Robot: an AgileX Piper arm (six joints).
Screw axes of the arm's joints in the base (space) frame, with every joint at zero. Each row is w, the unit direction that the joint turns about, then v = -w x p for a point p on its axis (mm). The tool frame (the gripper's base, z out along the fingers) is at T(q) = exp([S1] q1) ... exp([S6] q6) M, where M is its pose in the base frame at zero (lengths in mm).
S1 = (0, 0, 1, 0, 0, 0)
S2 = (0, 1, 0, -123, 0, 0)
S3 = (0, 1, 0, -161.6, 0, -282.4)
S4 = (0.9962, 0, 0.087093, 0, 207.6, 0)
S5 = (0, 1, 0, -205.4, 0, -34.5)
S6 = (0.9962, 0, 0.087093, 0, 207.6, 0)
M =
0.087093 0 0.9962 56.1
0 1 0 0
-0.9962 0 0.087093 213.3
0 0 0 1
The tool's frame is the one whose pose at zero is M.
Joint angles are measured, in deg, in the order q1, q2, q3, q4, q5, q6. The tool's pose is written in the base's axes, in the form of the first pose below.
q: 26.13 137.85 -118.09 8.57 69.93 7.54
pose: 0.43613 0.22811 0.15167 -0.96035 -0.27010 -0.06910 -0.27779 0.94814 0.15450
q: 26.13 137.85 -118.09 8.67 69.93 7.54
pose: 0.43607 0.22825 0.15169 -0.96052 -0.26957 -0.06880 -0.27725 0.94803 0.15614
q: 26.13 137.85 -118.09 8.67 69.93 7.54
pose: 0.43607 0.22825 0.15169 -0.96052 -0.26957 -0.06880 -0.27725 0.94803 0.15614
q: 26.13 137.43 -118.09 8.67 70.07 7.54
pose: 0.43566 0.22806 0.15528 -0.96011 -0.26975 -0.07360 -0.27827 0.94757 0.15706
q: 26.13 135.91 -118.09 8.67 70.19 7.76
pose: 0.43456 0.22754 0.16828 -0.95923 -0.26549 -0.09693 -0.27837 0.94679 0.16155
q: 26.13 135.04 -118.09 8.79 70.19 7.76
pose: 0.43382 0.22737 0.17575 -0.95802 -0.26417 -0.11139 -0.28003 0.94552 0.16606
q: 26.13 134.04 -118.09 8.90 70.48 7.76
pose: 0.43244 0.22690 0.18424 -0.95672 -0.26368 -0.12317 -0.28212 0.94418 0.17008
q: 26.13 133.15 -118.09 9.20 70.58 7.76
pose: 0.43121 0.22680 0.19186 -0.95559 -0.26163 -0.13566 -0.28323 0.94251 0.17736
